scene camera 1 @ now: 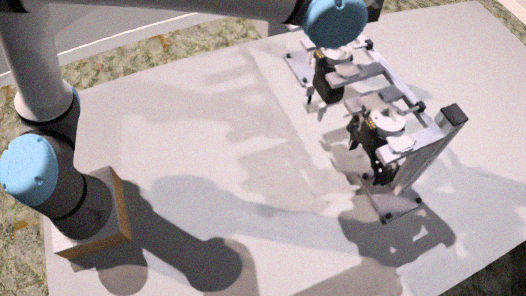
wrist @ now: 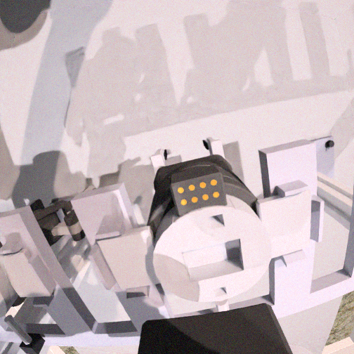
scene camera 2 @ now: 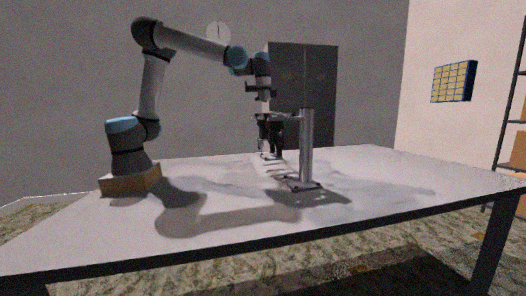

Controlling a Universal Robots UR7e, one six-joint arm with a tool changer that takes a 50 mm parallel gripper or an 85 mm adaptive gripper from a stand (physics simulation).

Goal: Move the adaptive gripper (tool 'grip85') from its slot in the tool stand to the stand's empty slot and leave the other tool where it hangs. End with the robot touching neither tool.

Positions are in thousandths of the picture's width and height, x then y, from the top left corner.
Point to a tool stand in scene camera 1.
At 748, 677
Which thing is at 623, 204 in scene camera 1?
A parallel gripper.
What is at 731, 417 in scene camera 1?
An adaptive gripper.
